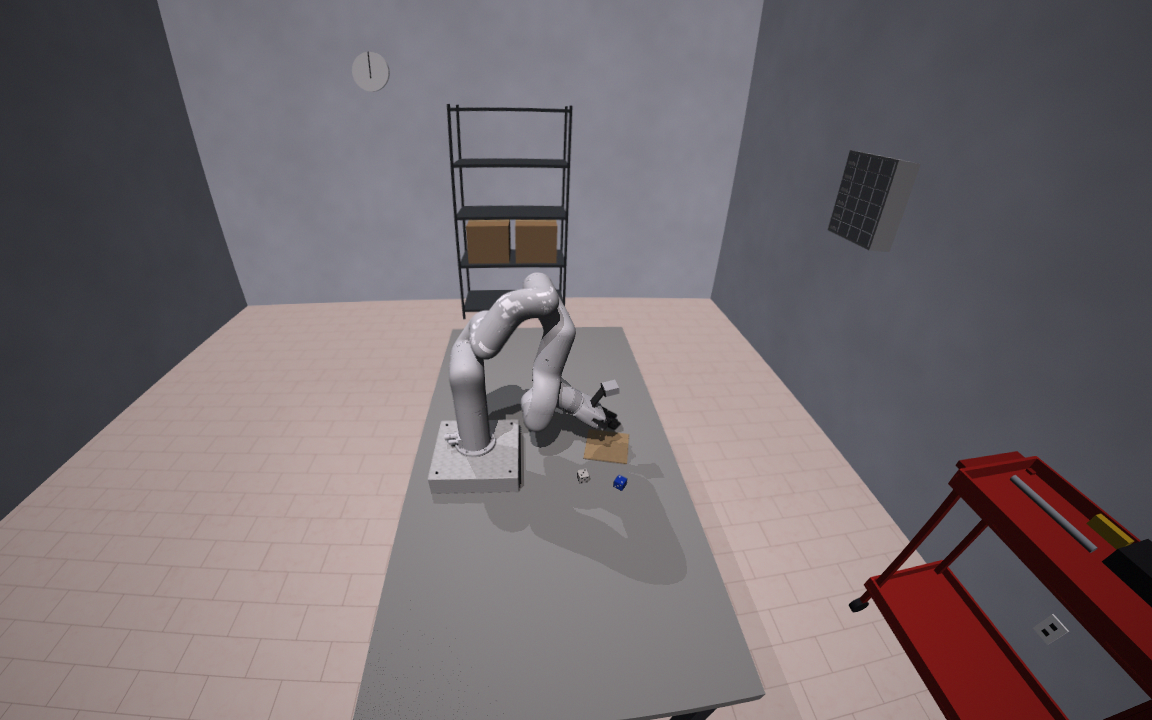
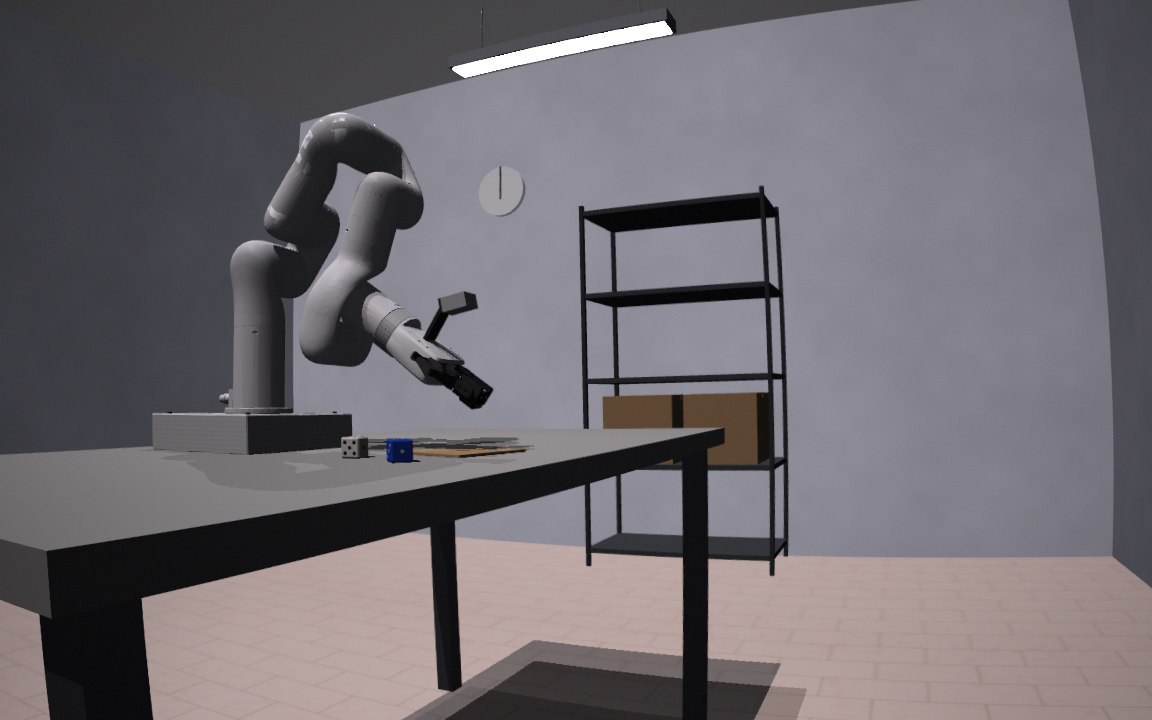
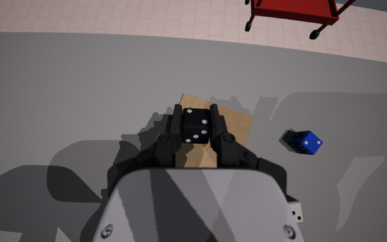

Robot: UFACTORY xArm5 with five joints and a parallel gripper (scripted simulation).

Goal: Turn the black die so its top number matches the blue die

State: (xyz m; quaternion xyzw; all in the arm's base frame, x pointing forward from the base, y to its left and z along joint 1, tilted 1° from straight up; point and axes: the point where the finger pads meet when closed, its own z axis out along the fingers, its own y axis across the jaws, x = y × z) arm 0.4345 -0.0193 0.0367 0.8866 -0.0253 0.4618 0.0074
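The tan mat lies 90 mm below my hand, 20 mm to the right of it and 10 mm behind it. Round my hand: blue die 190 mm to the right, 80 mm below, 30 mm behind; then white die 140 mm to the right, 130 mm behind, 80 mm below; then black die 10 mm below.
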